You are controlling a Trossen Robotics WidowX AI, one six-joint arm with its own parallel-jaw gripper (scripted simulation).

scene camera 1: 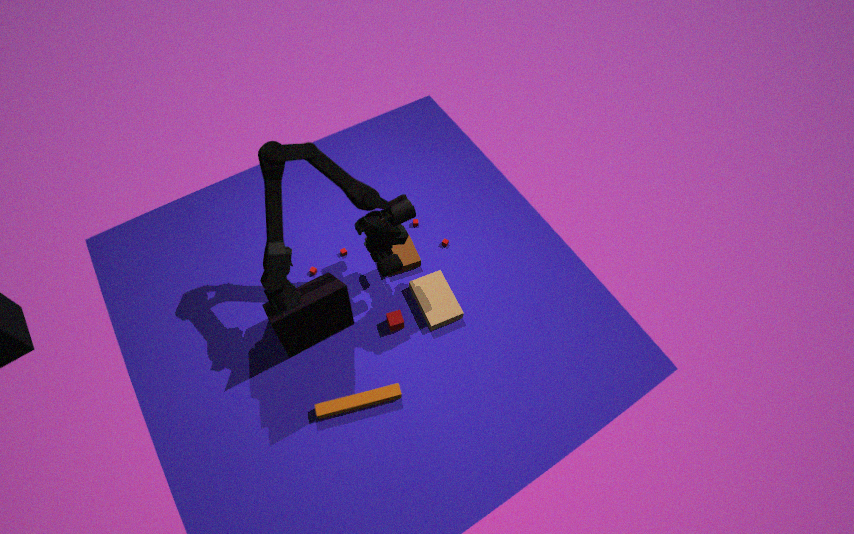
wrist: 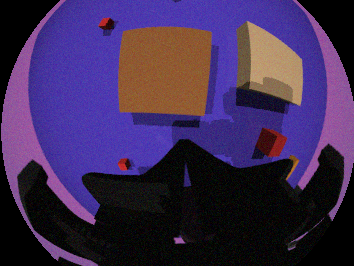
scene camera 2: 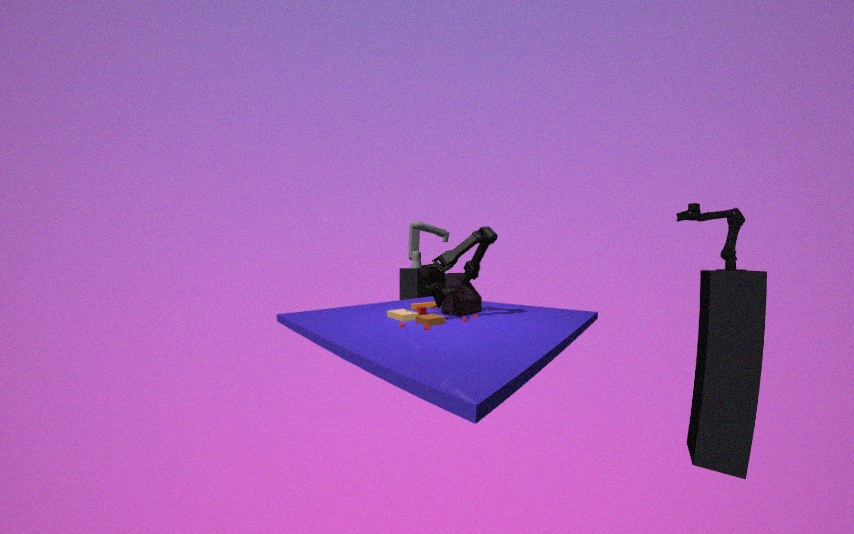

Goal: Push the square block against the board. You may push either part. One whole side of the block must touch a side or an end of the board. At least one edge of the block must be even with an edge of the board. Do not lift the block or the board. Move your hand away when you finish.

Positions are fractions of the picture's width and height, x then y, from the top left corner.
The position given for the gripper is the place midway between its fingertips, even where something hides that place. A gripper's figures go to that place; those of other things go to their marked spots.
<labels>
The gripper (wrist: 0.52, 0.54) is 0.10 m from the lens. A square block (wrist: 0.47, 0.27) is 0.12 m from the lens.
</labels>
